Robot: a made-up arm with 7 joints.
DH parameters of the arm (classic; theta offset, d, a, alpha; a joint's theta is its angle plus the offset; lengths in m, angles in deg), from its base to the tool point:
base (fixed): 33.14 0 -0.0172 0
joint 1: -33.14 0.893 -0.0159 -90
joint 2: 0 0.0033 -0.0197 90
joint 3: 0 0.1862 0.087 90
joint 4: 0 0.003 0.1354 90
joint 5: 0 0.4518 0.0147 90
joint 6: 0 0.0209 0.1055 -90
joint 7: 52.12 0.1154 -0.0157 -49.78
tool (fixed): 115.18 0.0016 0 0
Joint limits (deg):
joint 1: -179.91..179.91
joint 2: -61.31..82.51
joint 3: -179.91..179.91
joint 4: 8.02..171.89
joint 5: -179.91..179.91
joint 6: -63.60..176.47
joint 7: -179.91..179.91
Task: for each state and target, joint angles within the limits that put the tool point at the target. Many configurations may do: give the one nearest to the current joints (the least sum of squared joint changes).
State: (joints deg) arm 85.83 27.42 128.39 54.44 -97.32 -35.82 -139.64
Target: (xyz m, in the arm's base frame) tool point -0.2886 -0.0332 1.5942
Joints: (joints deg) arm 78.57 49.36 140.85 97.03 -78.69 -18.02 -139.98
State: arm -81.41 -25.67 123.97 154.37 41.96 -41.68 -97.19
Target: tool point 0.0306 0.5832 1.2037
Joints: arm -76.67 -61.31 146.83 160.68 83.77 -63.60 -107.55
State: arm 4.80 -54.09 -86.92 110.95 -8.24 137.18 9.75
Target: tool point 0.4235 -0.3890 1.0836
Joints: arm 55.91 -41.80 -81.01 88.63 -7.03 110.94 12.62
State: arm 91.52 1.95 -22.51 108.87 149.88 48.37 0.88
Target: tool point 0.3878 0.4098 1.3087
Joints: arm 82.12 -17.10 -25.75 85.05 154.05 32.35 -0.53
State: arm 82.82 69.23 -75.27 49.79 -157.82 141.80 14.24
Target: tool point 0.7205 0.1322 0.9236
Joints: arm 64.78 78.64 -77.15 92.85 -170.30 97.54 23.26
